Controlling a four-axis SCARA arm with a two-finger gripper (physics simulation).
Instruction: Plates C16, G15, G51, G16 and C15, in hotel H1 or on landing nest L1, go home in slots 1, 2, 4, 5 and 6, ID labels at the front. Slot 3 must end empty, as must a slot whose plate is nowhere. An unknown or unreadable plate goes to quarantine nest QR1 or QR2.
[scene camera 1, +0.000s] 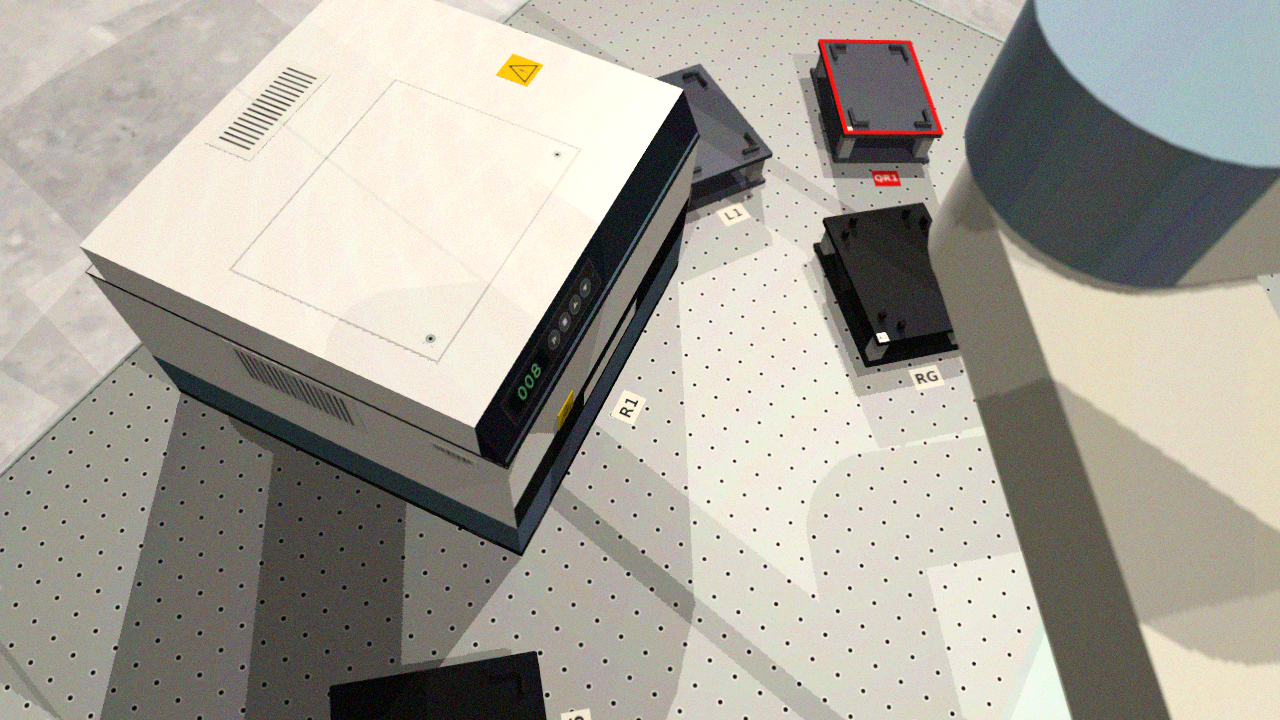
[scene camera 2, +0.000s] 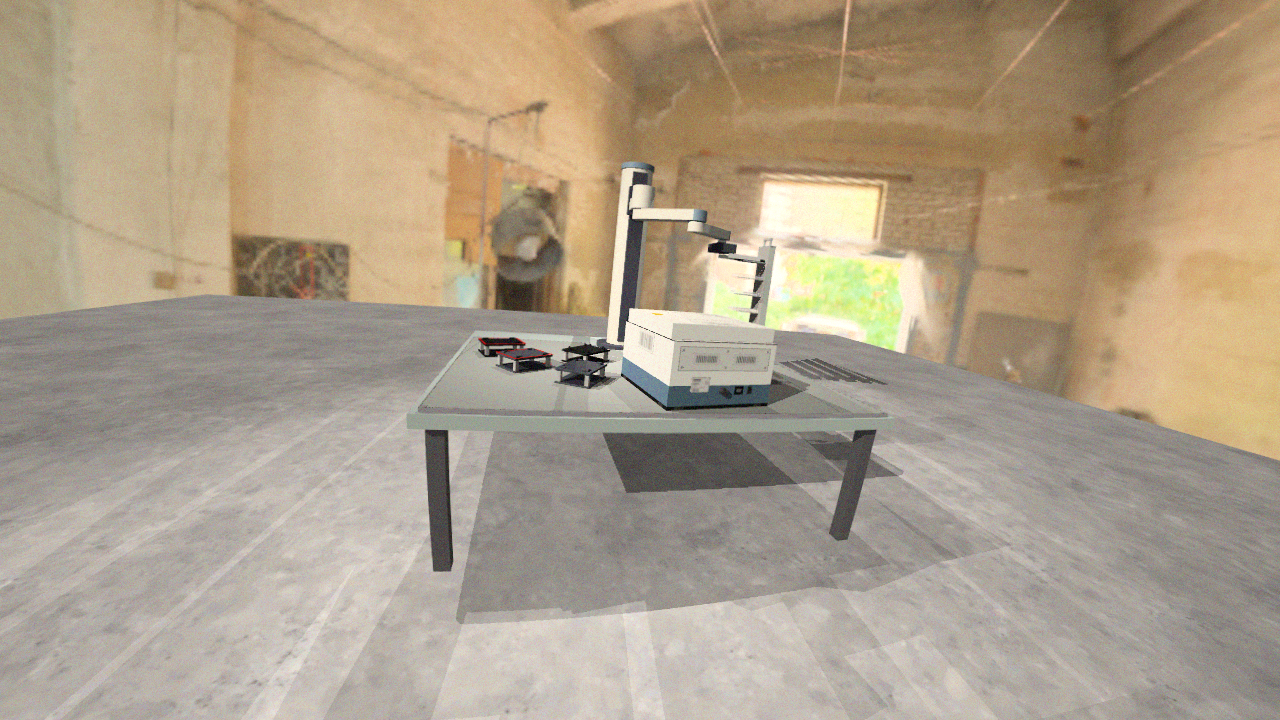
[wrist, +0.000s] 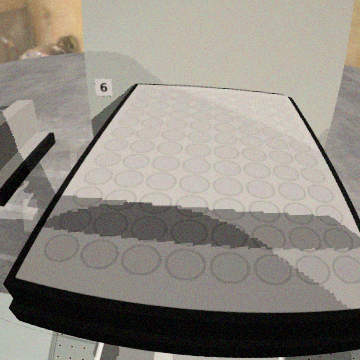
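Pixels of known places: gripper, fingertip midpoint: (scene camera 2: 753, 259) (wrist: 217, 126); arm's base, origin of the base link: (scene camera 2: 620, 346).
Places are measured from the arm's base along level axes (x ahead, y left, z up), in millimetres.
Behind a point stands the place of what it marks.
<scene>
A plate with a black rim and faint round wells (wrist: 195, 165) @[x 245, y 510, z 504 mm] fills much of the wrist view, in front of hotel H1's pale back wall (wrist: 225, 40) @[x 266, y 586, z 528 mm], beside the slot label 6 (wrist: 103, 87) @[x 202, y 595, z 500 mm]. Its near side wall is plain black, with no readable ID label. My gripper (scene camera 2: 735, 255) @[x 257, y 541, z 501 mm] is open, high at the hotel's post (scene camera 2: 766, 282) @[x 331, y 584, z 401 mm]. One dark finger (wrist: 27, 167) @[x 184, y 525, z 494 mm] shows left of the plate, apart from it; the other finger is out of view. The lower slots and their plates are hidden or too small to read. Landing nest L1 (scene camera 1: 726, 147) @[x 667, y -269, z 63 mm] (scene camera 2: 581, 368) @[x 759, y -287, z 63 mm] shows no plate on its visible part.
The white and blue device R1 (scene camera 1: 340, 205) @[x 809, y 140, z 258 mm] (scene camera 2: 698, 358) @[x 1003, y 9, z 165 mm] partly hides L1. Nests QR1 (scene camera 1: 881, 85) @[x 565, y -473, z 62 mm] (scene camera 2: 524, 355) @[x 604, y -471, z 63 mm] and RG (scene camera 1: 886, 268) @[x 445, y -220, z 63 mm] stand beside it; QR2 (scene camera 2: 501, 342) @[x 384, y -567, z 63 mm] is behind. The arm (scene camera 1: 1163, 465) @[x 341, y 266, z 613 mm] covers the right side. A black block (scene camera 1: 438, 694) @[x 565, y 365, z 63 mm] is at the bottom edge.
</scene>
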